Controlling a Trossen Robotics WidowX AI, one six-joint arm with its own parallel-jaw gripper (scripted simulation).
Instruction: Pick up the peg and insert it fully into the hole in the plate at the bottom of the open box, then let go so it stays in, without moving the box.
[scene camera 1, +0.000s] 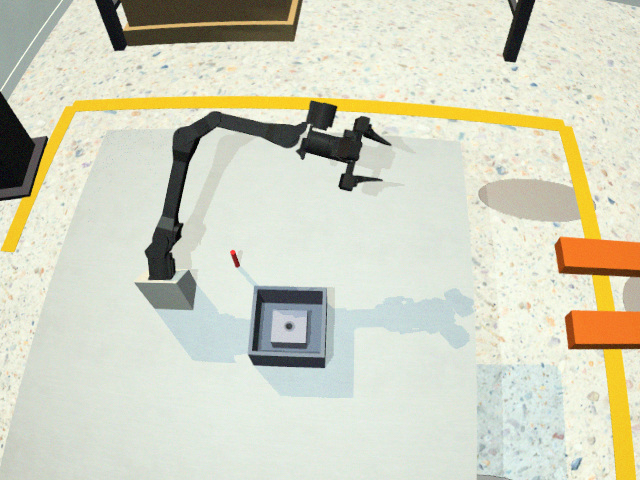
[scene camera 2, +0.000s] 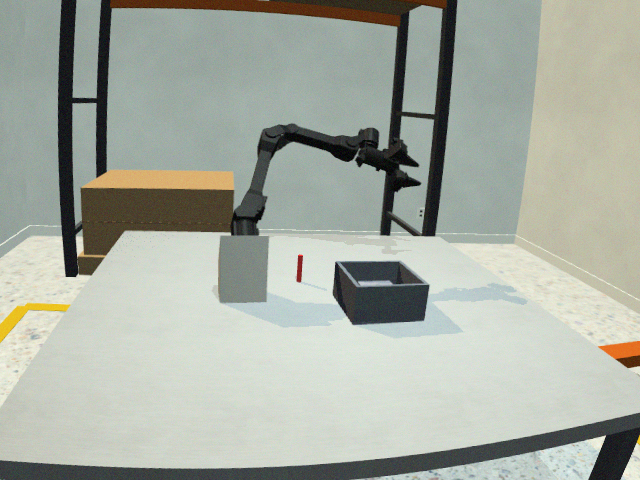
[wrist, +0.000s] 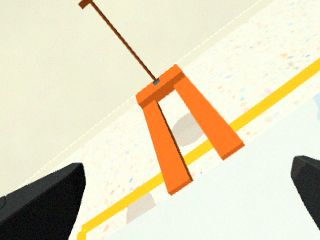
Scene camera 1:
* my gripper: 386, 162
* dark box: 266, 299
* pale plate: 282, 336
